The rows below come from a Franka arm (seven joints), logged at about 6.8 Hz.
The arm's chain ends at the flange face. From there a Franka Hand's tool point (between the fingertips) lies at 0.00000 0.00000 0.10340 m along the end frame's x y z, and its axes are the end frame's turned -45 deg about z.
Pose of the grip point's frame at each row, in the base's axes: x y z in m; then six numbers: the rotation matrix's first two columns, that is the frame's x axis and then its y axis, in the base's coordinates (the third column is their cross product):
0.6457 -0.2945 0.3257 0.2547 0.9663 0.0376 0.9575 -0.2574 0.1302
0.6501 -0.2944 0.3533 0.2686 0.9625 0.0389 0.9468 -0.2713 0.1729
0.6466 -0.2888 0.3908 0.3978 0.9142 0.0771 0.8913 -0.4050 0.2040
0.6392 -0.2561 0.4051 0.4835 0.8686 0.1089 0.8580 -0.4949 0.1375
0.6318 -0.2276 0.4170 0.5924 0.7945 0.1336 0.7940 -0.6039 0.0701
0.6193 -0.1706 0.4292 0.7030 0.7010 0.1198 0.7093 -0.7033 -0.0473
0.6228 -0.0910 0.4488 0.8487 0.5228 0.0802 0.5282 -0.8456 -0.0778
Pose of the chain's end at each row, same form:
0.6317 -0.2948 0.4281 0.8572 0.5013 0.1187 0.4970 -0.8653 0.0655
0.6318 -0.2934 0.4551 0.8594 0.4888 0.1498 0.4796 -0.8724 0.0948
0.6241 -0.2875 0.4917 0.9115 0.3601 0.1988 0.3490 -0.9328 0.0897
0.6213 -0.2589 0.5069 0.9486 0.2642 0.1742 0.2648 -0.9641 0.0202
0.6177 -0.2343 0.5192 0.9803 0.1348 0.1440 0.1426 -0.9888 -0.0449
0.6140 -0.1828 0.5317 0.9986 -0.0016 0.0513 0.0045 -0.9930 -0.1182
0.6200 -0.1022 0.5516 0.9736 -0.2283 0.0017 -0.2266 -0.9676 -0.1117

